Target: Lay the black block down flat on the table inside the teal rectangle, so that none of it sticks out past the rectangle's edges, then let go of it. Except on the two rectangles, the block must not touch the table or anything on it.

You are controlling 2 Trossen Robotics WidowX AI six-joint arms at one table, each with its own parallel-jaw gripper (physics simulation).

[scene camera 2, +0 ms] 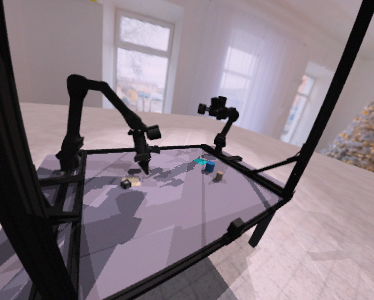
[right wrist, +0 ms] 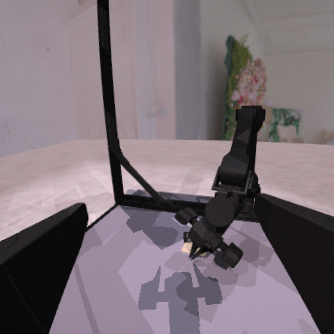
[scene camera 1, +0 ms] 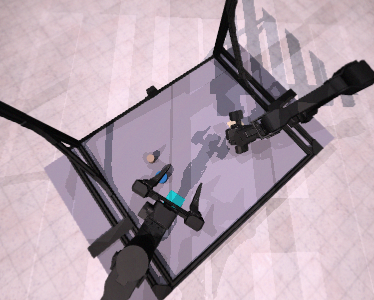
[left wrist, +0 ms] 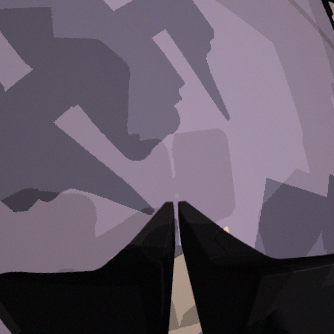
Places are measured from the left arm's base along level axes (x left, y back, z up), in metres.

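Where they show: left gripper, between the fingertips: (scene camera 2: 147,174) (right wrist: 190,257) (left wrist: 175,208); right gripper, between the fingertips: (scene camera 2: 205,110) (right wrist: 172,206) (scene camera 1: 186,173); left arm's base, origin of its link: (scene camera 2: 70,167) (right wrist: 244,208) (scene camera 1: 291,120); right arm's base, origin of its link: (scene camera 2: 217,152).
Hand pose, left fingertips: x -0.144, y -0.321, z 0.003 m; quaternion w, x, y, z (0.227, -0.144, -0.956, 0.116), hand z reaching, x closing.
Each offset is from my left fingertips to the centre of the thing. "spot": to the spot under its first point.
The black block {dx -0.032, dy +0.102, dz -0.013 m} (scene camera 2: 126,184) lies at the edge of the beige rectangle {spot: dx -0.008, dy +0.062, dz -0.021 m} (scene camera 2: 134,181) (left wrist: 184,295) (right wrist: 187,248) in scene camera 2. It is hidden in the left wrist view. My left gripper (scene camera 2: 147,171) (left wrist: 175,208) (right wrist: 190,257) is shut, its fingertips almost together with nothing between them. It points down above the table, to the right of the block in scene camera 2. The teal rectangle {spot: dx +0.103, dy -0.381, dz -0.021 m} (scene camera 1: 175,198) (scene camera 2: 200,161) lies flat on the table. My right gripper (scene camera 1: 185,176) (right wrist: 172,206) is open and empty, raised high, with its fingers spread around the teal rectangle as scene camera 1 sees it.
A blue cylinder {dx -0.008, dy -0.378, dz +0.003 m} (scene camera 1: 161,177) (scene camera 2: 209,167) stands beside the teal rectangle, partly behind a right finger in scene camera 1. A tan cylinder {dx -0.105, dy -0.369, dz -0.002 m} (scene camera 1: 150,158) (scene camera 2: 219,176) stands a little beyond it. A black frame (scene camera 1: 245,231) runs around the table, with posts rising at its corners.
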